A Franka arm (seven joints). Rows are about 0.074 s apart.
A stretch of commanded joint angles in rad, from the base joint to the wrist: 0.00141 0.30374 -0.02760 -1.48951 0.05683 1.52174 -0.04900; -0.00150 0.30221 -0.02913 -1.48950 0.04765 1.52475 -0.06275; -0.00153 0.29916 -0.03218 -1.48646 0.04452 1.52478 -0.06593; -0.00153 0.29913 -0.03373 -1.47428 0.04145 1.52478 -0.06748; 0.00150 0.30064 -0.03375 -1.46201 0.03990 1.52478 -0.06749; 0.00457 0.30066 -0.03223 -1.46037 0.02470 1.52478 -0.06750; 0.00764 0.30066 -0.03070 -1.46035 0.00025 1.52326 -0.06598; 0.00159 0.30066 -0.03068 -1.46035 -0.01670 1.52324 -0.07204; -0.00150 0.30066 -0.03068 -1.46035 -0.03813 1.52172 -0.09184; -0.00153 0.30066 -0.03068 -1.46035 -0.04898 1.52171 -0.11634; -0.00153 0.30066 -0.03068 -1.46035 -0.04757 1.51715 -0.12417; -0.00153 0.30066 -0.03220 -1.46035 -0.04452 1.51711 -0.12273; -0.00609 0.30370 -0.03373 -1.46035 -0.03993 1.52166 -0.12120; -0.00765 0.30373 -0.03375 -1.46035 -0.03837 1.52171 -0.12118; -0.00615 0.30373 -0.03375 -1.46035 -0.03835 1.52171 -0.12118; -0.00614 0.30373 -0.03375 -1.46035 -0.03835 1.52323 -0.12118; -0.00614 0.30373 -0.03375 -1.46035 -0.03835 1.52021 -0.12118; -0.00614 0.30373 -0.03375 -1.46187 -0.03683 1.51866 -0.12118; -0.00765 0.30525 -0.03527 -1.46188 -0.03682 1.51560 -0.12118; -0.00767 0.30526 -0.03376 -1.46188 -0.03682 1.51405 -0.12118
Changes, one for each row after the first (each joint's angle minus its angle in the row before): -0.00291 -0.00153 -0.00153 0.00001 -0.00918 0.00301 -0.01375; -0.00003 -0.00305 -0.00305 0.00304 -0.00313 0.00003 -0.00318; 0.00000 -0.00003 -0.00155 0.01218 -0.00307 0.00000 -0.00155; 0.00303 0.00151 -0.00002 0.01227 -0.00155 0.00000 -0.00001; 0.00307 0.00002 0.00152 0.00164 -0.01520 0.00000 -0.00001; 0.00307 0.00000 0.00153 0.00002 -0.02445 -0.00152 0.00152; -0.00605 0.00000 0.00002 0.00000 -0.01695 -0.00002 -0.00606; -0.00309 0.00000 0.00000 0.00000 -0.02143 -0.00152 -0.01980; -0.00003 0.00000 0.00000 0.00000 -0.01085 -0.00001 -0.02450; 0.00000 0.00000 0.00000 0.00000 0.00141 -0.00456 -0.00783; 0.00000 0.00000 -0.00152 0.00000 0.00305 -0.00004 0.00144; -0.00456 0.00304 -0.00153 0.00000 0.00459 0.00455 0.00153; -0.00156 0.00003 -0.00002 0.00000 0.00156 0.00005 0.00002; 0.00150 0.00000 0.00000 0.00000 0.00002 0.00000 0.00000; 0.00001 0.00000 0.00000 0.00000 0.00000 0.00152 0.00000; 0.00000 0.00000 0.00000 0.00000 0.00000 -0.00302 0.00000; 0.00000 0.00000 0.00000 -0.00152 0.00152 -0.00155 0.00000; -0.00151 0.00152 -0.00152 -0.00001 0.00001 -0.00306 0.00000; -0.00002 0.00001 0.00151 0.00000 0.00000 -0.00155 0.00000
